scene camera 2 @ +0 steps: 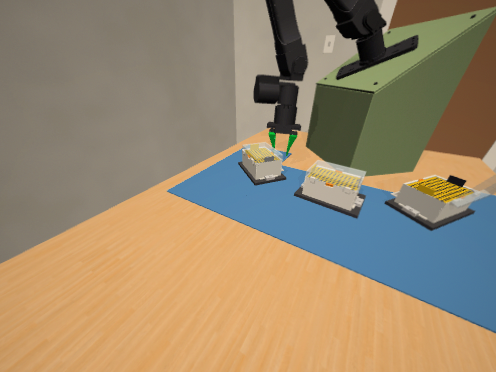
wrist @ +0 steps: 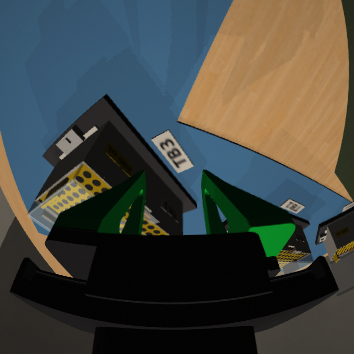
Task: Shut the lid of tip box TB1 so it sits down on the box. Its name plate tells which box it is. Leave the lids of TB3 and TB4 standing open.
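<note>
My gripper is open with nothing between its green fingertips. It hangs just above and behind the left box, TB3, whose name plate is readable in the wrist view. TB3's clear lid stands open. The middle box has a small plate that seems to read TB1; its clear lid is raised, not down on the box. The right box has its clear lid open to the right; its plate is not readable.
The boxes stand in a row on dark bases on a blue mat over a wooden table. A large green block stands behind them, with the arm's mount on top. A grey wall is at the left.
</note>
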